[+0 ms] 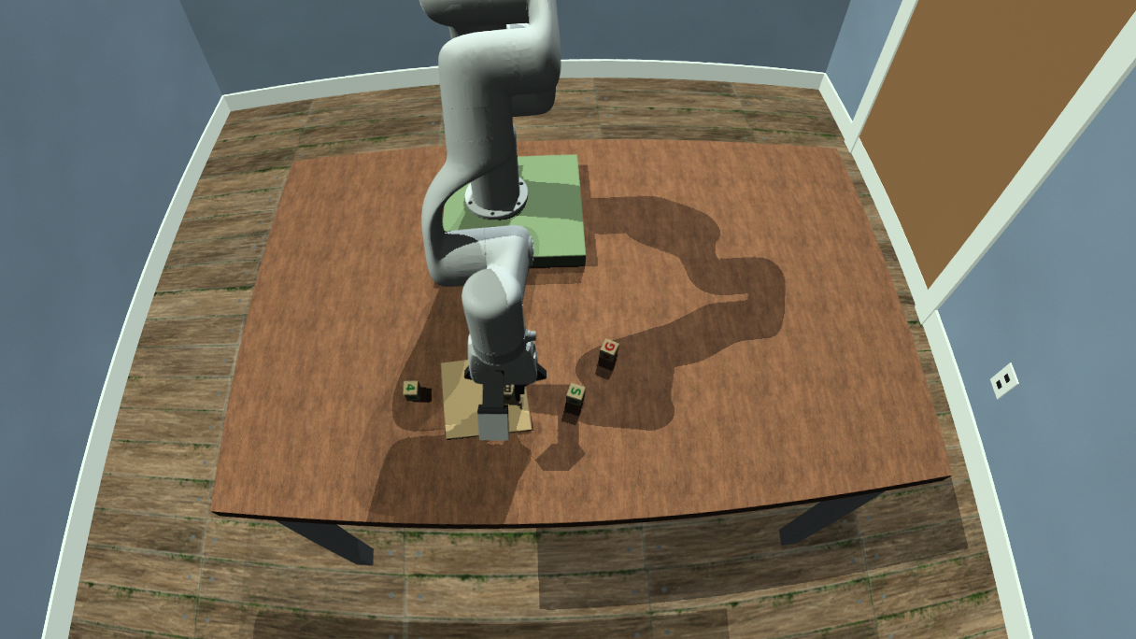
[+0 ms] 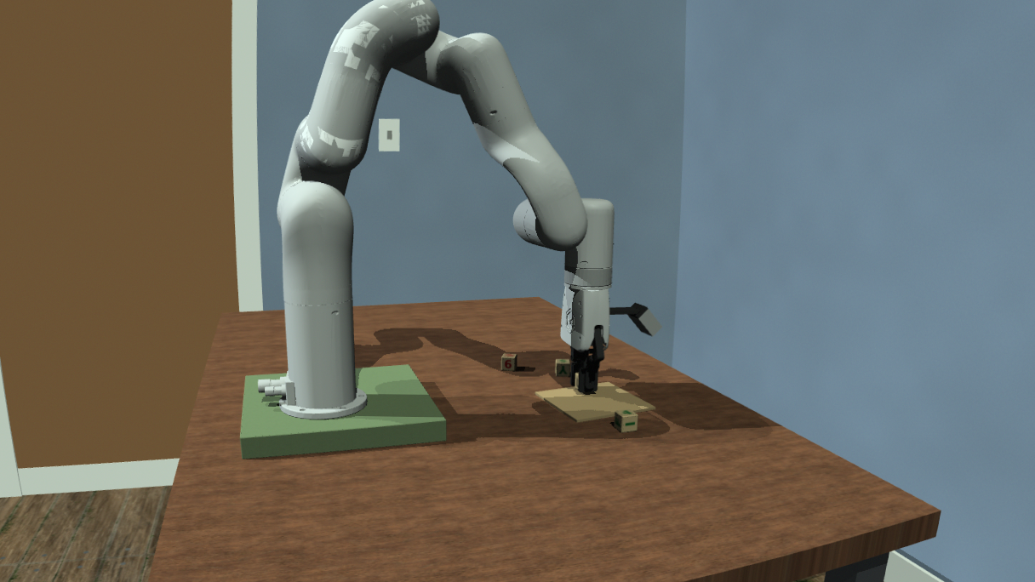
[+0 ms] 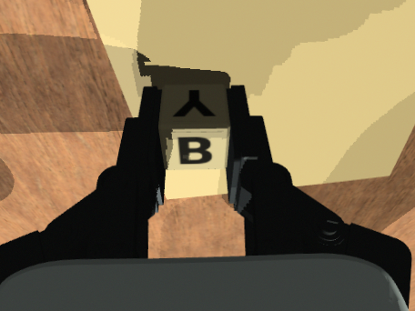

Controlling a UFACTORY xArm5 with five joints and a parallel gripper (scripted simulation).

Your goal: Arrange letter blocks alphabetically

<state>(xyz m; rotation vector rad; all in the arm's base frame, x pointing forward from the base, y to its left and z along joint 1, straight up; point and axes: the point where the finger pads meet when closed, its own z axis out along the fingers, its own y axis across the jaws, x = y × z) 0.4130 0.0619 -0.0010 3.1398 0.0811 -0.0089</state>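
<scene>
Now: hand 40 mm to the left of the tan mat and 30 mm above it. Round my hand: cream block 160 mm to the right, 20 mm below, 10 mm ahead.
</scene>
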